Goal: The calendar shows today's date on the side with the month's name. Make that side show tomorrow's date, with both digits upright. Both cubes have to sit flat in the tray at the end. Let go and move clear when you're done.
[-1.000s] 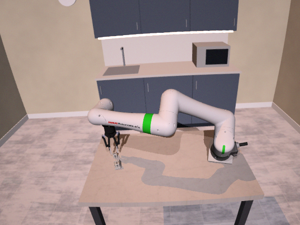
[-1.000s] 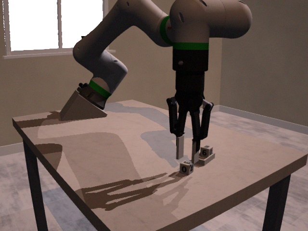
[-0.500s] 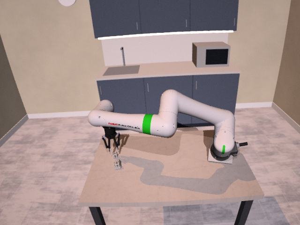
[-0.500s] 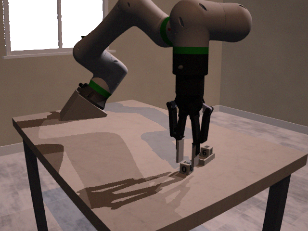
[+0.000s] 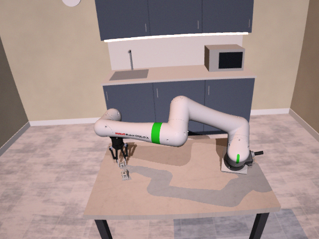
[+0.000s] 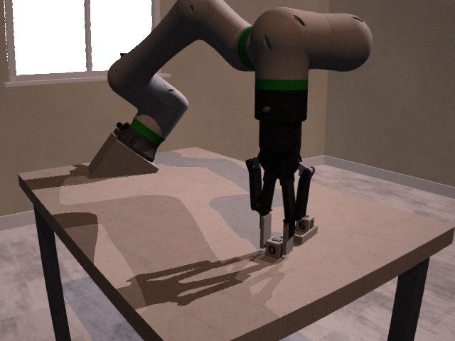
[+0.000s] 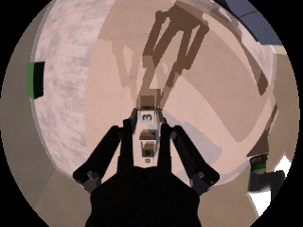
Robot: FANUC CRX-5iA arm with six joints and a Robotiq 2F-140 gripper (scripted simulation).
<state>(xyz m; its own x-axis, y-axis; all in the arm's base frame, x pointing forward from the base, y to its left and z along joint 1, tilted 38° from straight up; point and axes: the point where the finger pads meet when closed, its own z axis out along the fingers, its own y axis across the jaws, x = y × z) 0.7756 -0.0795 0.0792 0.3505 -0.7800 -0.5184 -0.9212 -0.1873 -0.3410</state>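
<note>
Right now my hand is 40 mm past the wooden calendar tray, 100 mm to the right of it and 30 mm above it.
</note>
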